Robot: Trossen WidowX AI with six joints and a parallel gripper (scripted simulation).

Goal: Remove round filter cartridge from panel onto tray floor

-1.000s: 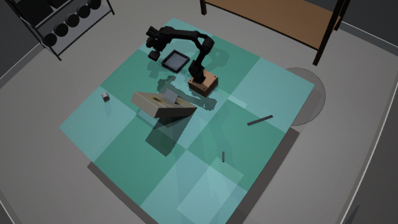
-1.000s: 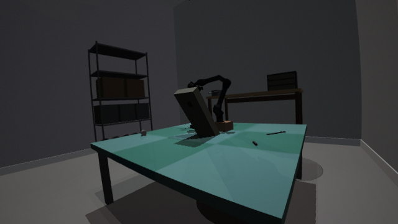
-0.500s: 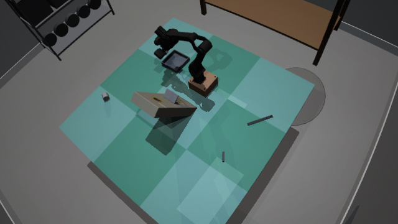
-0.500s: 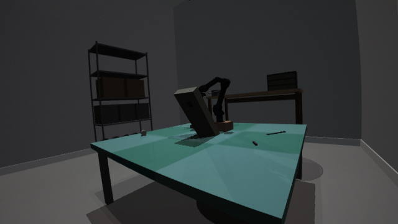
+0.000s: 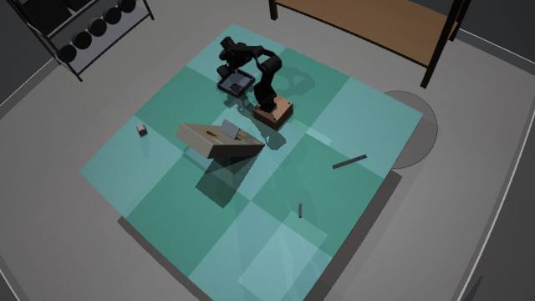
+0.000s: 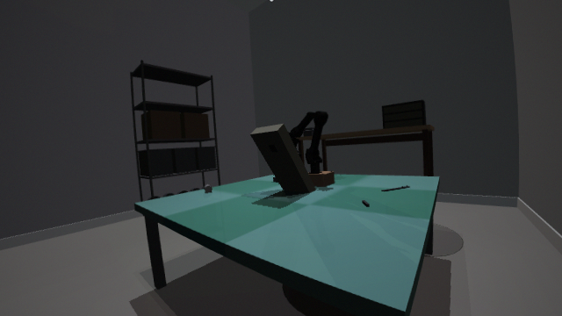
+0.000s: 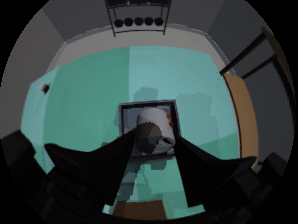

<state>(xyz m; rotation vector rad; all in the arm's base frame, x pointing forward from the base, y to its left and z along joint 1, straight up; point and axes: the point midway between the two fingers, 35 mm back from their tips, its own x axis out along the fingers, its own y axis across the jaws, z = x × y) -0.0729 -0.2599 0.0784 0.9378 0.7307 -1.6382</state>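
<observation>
Now: the dark square tray 11 cm below my gripper tip. Also, from my gripper tip: grey round filter cartridge: right at my gripper tip; then short rod: 68 cm to the left, 43 cm ahead, 12 cm below.
</observation>
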